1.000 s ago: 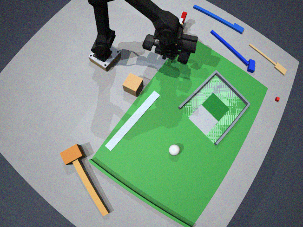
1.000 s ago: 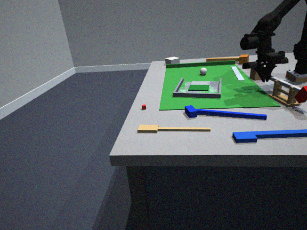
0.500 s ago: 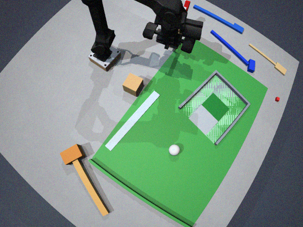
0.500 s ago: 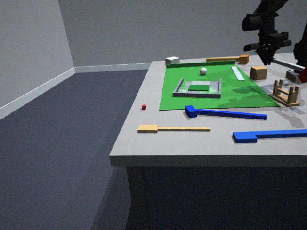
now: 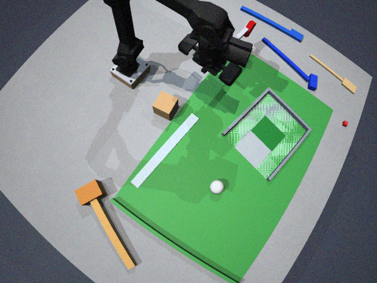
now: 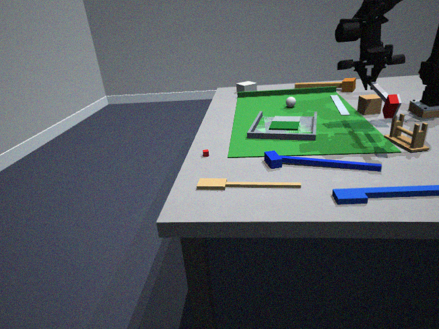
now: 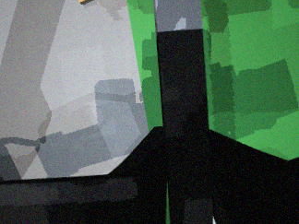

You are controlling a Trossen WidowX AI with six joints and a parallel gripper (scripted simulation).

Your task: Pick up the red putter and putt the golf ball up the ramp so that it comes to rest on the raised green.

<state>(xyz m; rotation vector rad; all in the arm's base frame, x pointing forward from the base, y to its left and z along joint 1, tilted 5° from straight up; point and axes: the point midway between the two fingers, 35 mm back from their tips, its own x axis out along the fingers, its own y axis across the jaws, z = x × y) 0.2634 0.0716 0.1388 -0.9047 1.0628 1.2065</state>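
Now: gripper tip 26 cm to the left of the white strip and 12 cm above it. The rest, counted from my gripper tip: wooden rack 18 cm to the left, 9 cm below, 4 cm behind; tan cube 14 cm to the right, 9 cm below, 7 cm behind; red putter 11 cm to the left, 2 cm above, 1 cm ahead.
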